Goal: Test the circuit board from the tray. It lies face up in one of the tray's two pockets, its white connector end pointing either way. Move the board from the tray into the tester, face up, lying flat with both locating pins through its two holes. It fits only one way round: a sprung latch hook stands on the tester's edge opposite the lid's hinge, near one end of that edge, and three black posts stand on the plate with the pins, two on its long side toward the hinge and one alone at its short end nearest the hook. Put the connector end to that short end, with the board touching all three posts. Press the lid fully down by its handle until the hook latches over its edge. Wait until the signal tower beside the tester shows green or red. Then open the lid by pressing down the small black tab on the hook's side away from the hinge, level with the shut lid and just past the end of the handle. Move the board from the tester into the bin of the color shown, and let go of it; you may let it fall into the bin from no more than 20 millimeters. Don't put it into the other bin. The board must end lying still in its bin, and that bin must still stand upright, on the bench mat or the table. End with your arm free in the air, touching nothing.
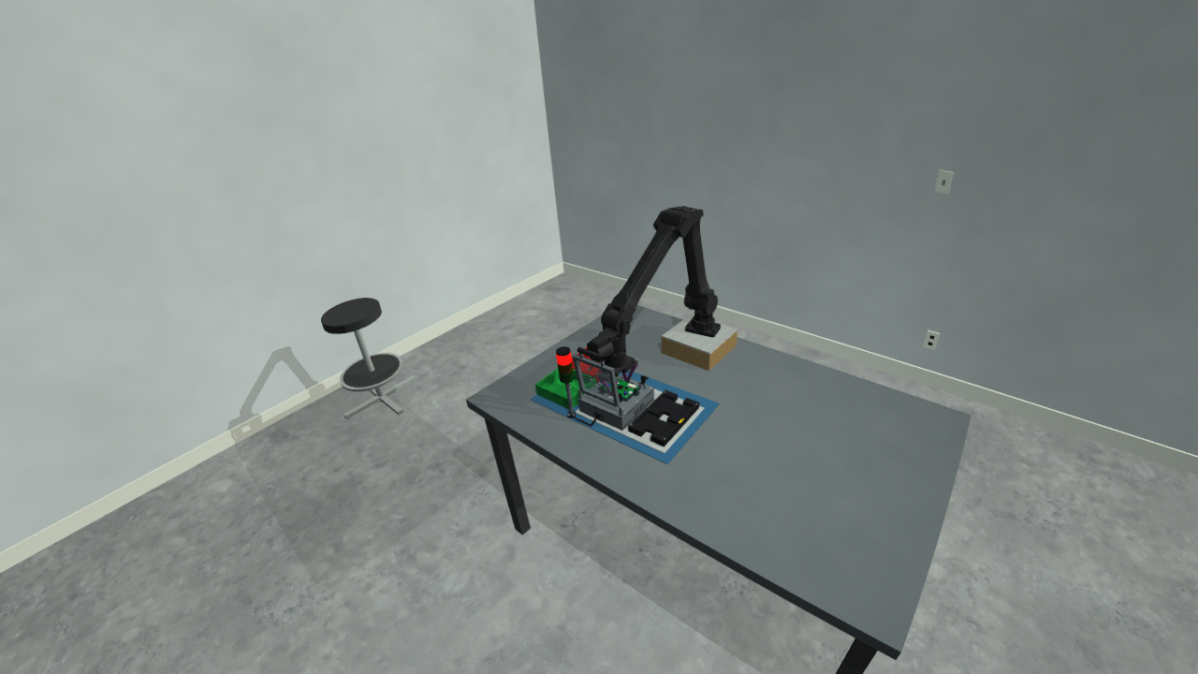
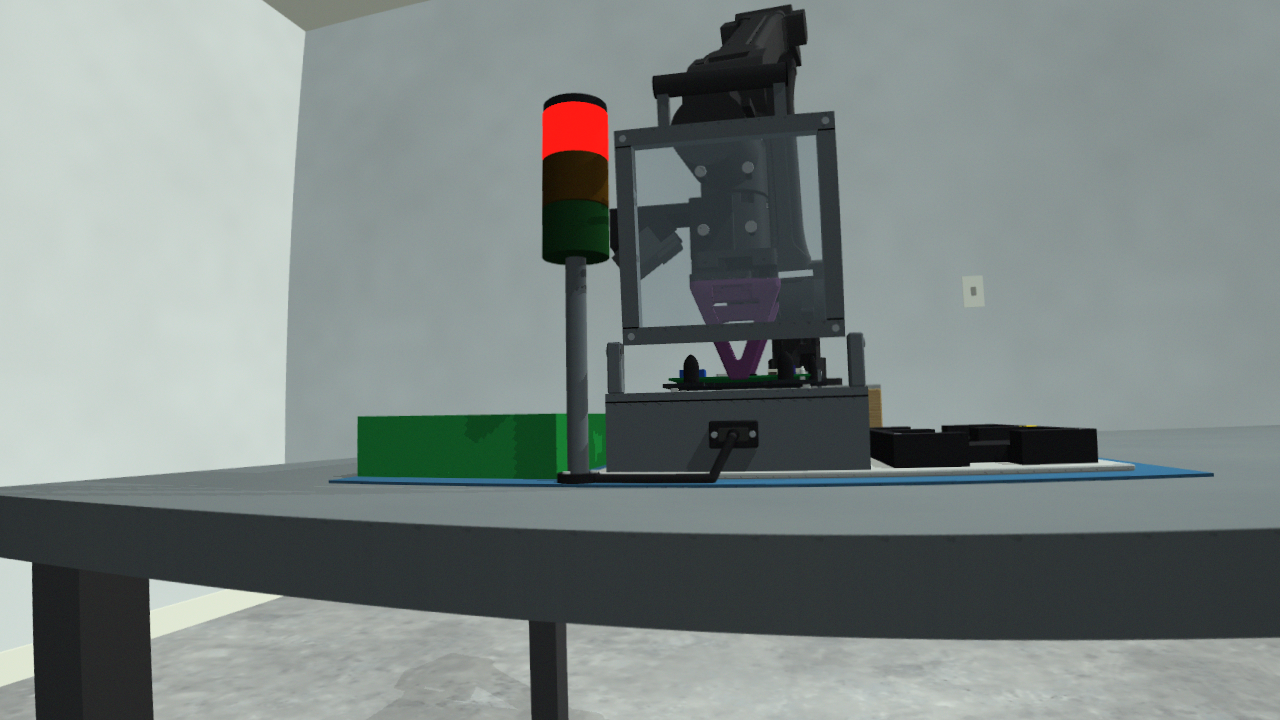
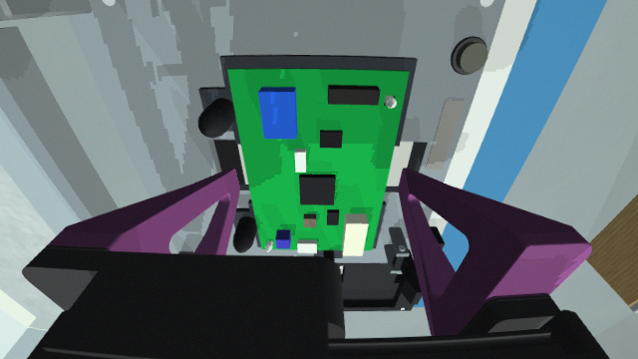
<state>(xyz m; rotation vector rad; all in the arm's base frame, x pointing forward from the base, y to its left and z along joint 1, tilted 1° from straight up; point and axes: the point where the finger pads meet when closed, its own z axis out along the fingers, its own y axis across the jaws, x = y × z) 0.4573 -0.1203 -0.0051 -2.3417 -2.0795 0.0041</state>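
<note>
My hand is right at the green circuit board. The rest, counted from my hand: black tester plate (10 mm to the left, 10 mm below, 10 mm ahead); black latch hook (70 mm to the left, 50 mm behind, 10 mm above); clear lid (110 mm ahead, 110 mm above, 10 mm to the right).
</note>
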